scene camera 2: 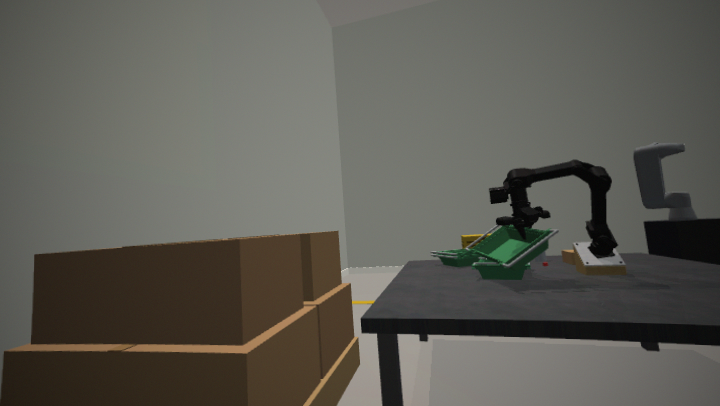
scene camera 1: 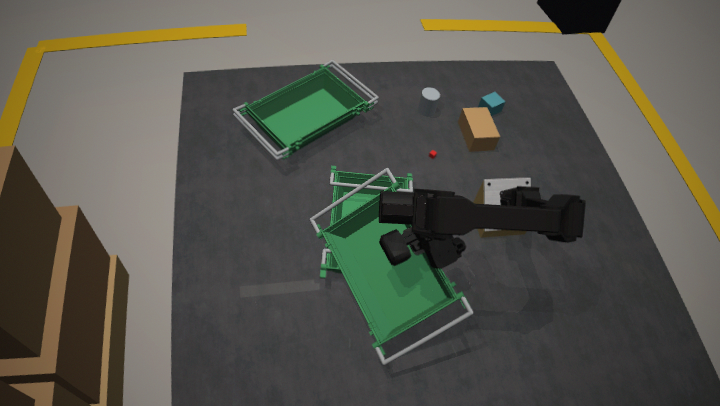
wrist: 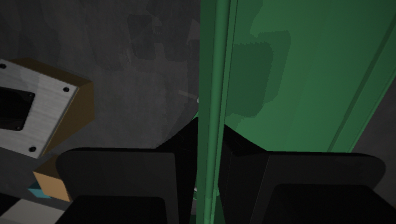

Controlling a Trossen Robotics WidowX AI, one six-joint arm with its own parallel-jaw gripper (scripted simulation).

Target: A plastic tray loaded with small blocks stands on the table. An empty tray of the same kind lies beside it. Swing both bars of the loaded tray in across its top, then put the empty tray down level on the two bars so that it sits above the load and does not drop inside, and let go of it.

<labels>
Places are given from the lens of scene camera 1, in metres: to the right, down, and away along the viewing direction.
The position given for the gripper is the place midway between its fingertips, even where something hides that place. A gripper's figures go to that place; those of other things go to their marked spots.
gripper (scene camera 1: 420, 248): 0.13, 0.10, 1.07
green tray (scene camera 1: 392, 299): 0.07, 0.21, 1.08
tan box (scene camera 1: 478, 129): 0.34, -0.21, 1.44
The marked spots on the green tray and the tan box are 0.61 m apart.
</labels>
